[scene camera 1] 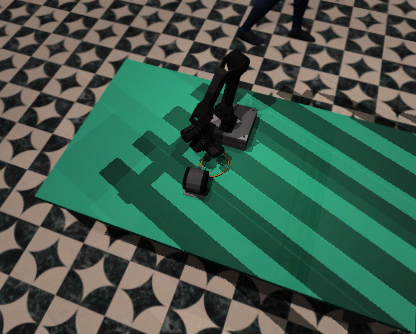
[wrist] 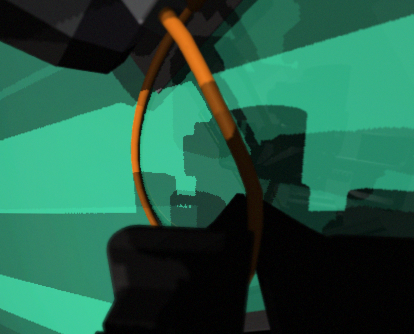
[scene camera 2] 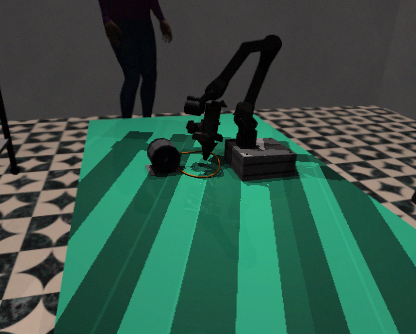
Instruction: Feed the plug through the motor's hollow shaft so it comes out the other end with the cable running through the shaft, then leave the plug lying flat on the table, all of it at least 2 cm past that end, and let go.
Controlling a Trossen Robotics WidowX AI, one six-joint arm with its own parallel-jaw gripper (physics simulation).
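Note:
The dark grey motor lies on its side on a small plate on the green table; in the wrist view it fills the top left corner. An orange cable loops from the motor across the table. My gripper points down just right of the motor, over the loop's far side. It is shut, and one strand of the cable runs between its fingers. I cannot make out the plug.
The arm's grey base block stands right behind the gripper and the cable loop. A person stands beyond the table's far edge. Striped shadows fall across the table top.

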